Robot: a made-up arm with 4 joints.
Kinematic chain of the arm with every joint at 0, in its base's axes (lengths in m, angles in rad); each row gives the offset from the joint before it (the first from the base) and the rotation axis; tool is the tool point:
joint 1: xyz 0 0 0.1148 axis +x
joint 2: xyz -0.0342 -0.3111 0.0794 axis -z
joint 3: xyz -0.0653 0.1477 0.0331 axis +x
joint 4: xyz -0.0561 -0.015 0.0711 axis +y
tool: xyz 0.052 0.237 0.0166
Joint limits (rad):
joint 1: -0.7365..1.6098
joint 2: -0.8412..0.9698
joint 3: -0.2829..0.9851
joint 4: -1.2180..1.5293
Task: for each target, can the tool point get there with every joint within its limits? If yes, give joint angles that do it. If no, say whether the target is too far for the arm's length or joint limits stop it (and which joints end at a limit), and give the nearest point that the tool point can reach.
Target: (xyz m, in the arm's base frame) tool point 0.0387 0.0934 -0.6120
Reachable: no: joint limits stop it (at a limit: joint 1, joint 2, joint 3, joint 4) | nearest point -0.2371 -0.3554 -0.1886 | short by 0.676 m
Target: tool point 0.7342 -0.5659 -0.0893
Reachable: no: too far | nearest point 0.2004 -0.2633 0.0416 | short by 0.627 m
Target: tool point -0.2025 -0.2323 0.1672
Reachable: yes | joints 1.4337 -0.2431 0.0655 -0.4963
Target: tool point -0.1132 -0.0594 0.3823
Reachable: yes | joints 0.2818 -0.0145 0.3069 -0.2176
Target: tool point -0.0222 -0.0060 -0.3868
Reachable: no: joint limits stop it (at a limit: joint 1, joint 2, joint 3, joint 4) | nearest point -0.2371 -0.3554 -0.1886 | short by 0.456 m
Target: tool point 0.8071 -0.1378 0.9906
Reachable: no: too far | nearest point 0.1705 -0.0487 0.4241 | short by 0.857 m
